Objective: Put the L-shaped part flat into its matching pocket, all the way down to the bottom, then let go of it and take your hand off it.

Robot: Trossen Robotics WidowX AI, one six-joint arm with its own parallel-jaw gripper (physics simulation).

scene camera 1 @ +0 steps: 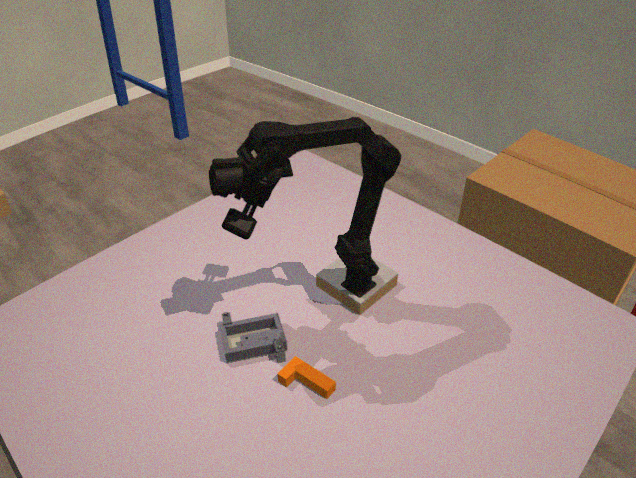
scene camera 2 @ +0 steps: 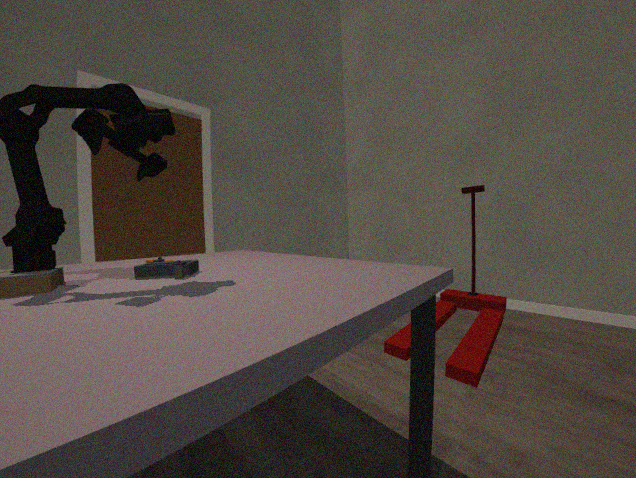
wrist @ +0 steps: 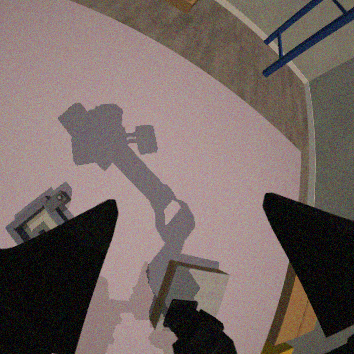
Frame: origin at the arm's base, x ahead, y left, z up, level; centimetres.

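Where they show: gripper, fingertip midpoint: (scene camera 1: 245, 208) (scene camera 2: 119, 167) (wrist: 191, 203); arm's base, link origin: (scene camera 1: 358, 284) (scene camera 2: 34, 270) (wrist: 180, 313).
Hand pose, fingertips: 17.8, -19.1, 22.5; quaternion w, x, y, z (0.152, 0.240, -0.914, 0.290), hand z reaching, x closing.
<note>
Things, the pixels of their top centre, and the offset from my fingertips, as dx, dy, dz. Level surfaces: height alone.
- orange L-shaped part, top centre: (scene camera 1: 306, 377) +10.2, +29.3, -23.7
- pink table, surface height: dz -26.7
- grey pocket block, top centre: (wrist: 47, 245) (scene camera 1: 251, 329) (scene camera 2: 168, 258) +10.5, +12.0, -21.9
The orange L-shaped part (scene camera 1: 314, 379) lies flat on the pink table (scene camera 1: 128, 411), beside the grey pocket block and apart from it. A sliver of the part (scene camera 2: 151, 261) shows behind the block in scene camera 2. The grey pocket block (scene camera 1: 251, 354) (scene camera 2: 151, 271) has raised walls, a pale recess floor and small posts at two opposite corners. The block (wrist: 24, 216) is partly hidden behind a finger in the wrist view. My gripper (scene camera 1: 260, 197) (scene camera 2: 118, 166) (wrist: 191, 203) is open and empty, high above the table, away from the part and the block.
The arm stands on a square base block (scene camera 1: 336, 297) (scene camera 2: 30, 284) (wrist: 215, 287) on the table. A cardboard box (scene camera 1: 539, 221) (wrist: 298, 312) and a blue frame (scene camera 1: 174, 92) (wrist: 310, 44) stand beyond the table. A red pallet jack (scene camera 2: 475, 344) is on the floor.
</note>
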